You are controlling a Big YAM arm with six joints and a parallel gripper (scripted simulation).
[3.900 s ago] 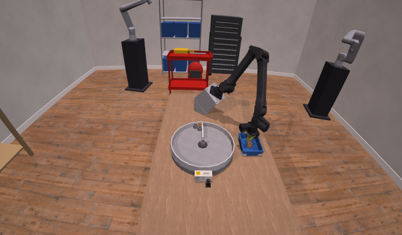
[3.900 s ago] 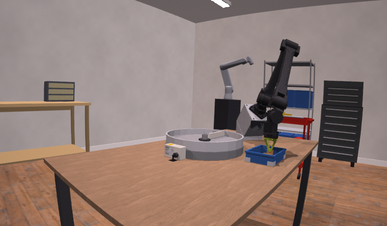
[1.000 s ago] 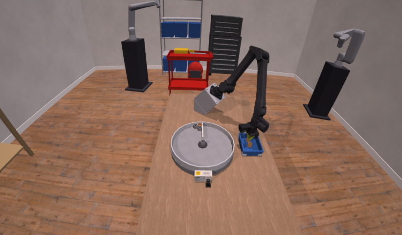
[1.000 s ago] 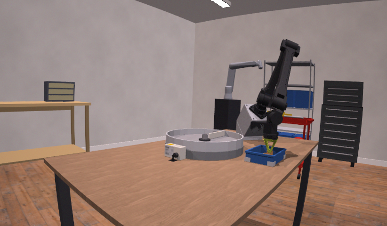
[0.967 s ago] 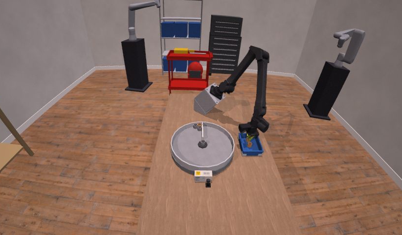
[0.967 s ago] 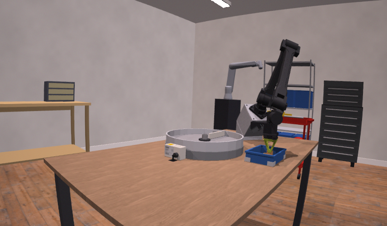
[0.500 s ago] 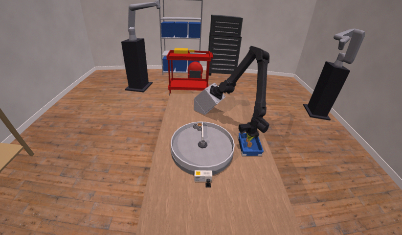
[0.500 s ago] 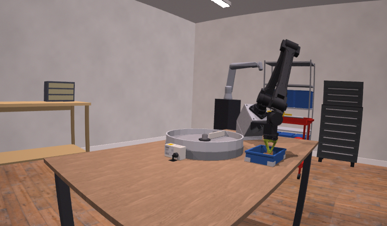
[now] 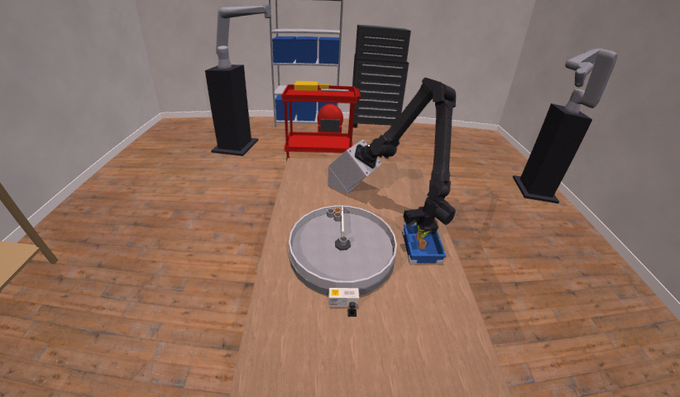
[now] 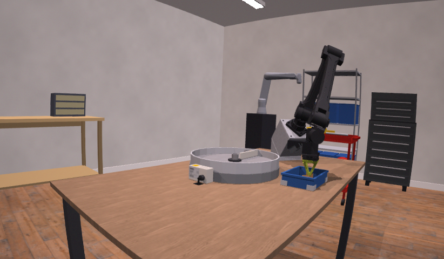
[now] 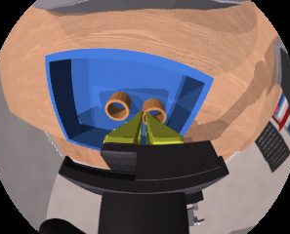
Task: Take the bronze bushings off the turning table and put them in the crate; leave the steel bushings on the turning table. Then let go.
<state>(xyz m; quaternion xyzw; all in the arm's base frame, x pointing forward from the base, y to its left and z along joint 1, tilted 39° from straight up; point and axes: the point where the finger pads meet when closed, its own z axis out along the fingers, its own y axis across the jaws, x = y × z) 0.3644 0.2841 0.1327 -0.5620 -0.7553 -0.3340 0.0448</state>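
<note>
The crate lies 4 cm ahead of my hand and 1 cm below it. The rest, counted from my hand: turning table: 14 cm ahead, 33 cm to the right, 2 cm above.
</note>
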